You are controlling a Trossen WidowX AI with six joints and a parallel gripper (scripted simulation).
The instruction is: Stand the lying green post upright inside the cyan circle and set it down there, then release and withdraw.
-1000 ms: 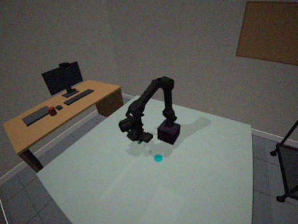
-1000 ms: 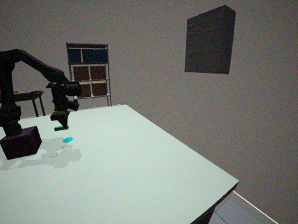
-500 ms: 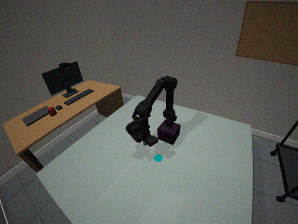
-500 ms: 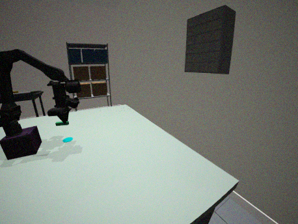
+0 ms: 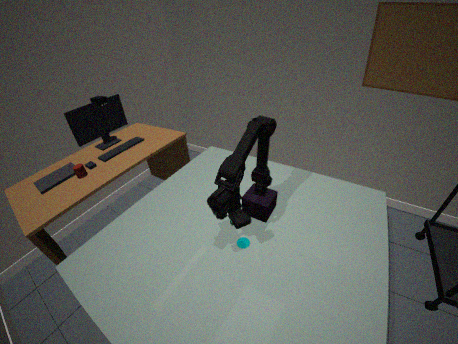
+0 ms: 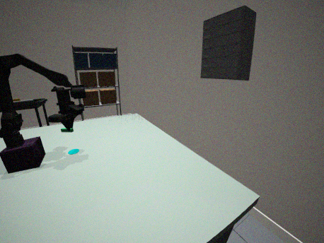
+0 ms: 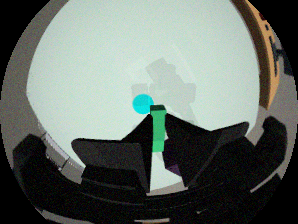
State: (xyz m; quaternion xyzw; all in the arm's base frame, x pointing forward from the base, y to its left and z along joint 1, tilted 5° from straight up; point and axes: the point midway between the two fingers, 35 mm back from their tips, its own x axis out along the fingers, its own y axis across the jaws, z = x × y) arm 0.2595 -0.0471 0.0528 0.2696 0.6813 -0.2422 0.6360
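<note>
Right now my gripper tip is 140 mm above the cyan circle, 40 mm to the right of it and 10 mm past it. Also, from my gripper tip: green post (20 mm behind, 10 mm to the left).
</note>
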